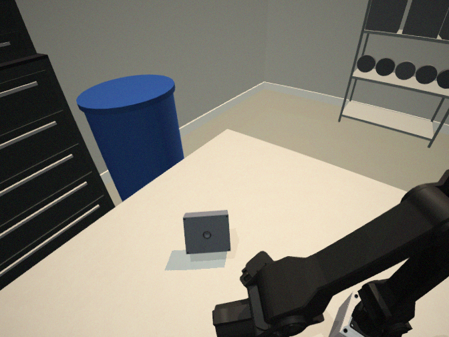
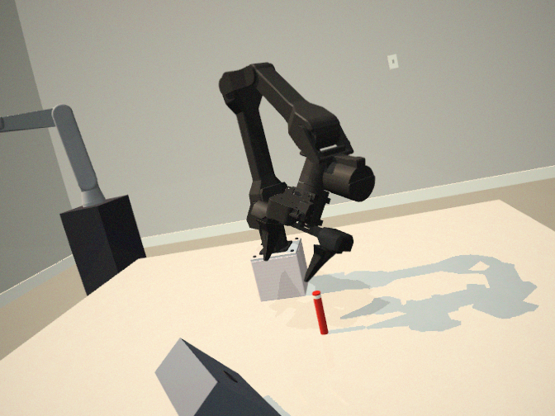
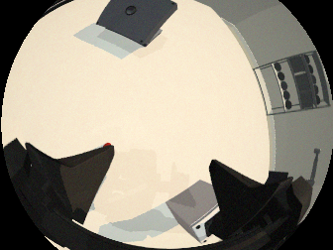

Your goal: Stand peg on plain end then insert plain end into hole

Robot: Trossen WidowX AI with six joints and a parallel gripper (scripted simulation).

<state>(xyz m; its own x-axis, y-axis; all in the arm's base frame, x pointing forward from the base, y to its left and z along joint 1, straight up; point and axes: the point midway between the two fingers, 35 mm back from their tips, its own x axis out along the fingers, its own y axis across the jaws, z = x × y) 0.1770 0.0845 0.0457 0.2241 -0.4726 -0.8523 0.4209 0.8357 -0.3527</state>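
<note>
Now: gripper tip 6 cm above the red peg, 5 cm to the right of it and 1 cm short of it. Round my gripper tip: grey sloped panel (26 cm ahead, 5 cm below, 4 cm to the right).
</note>
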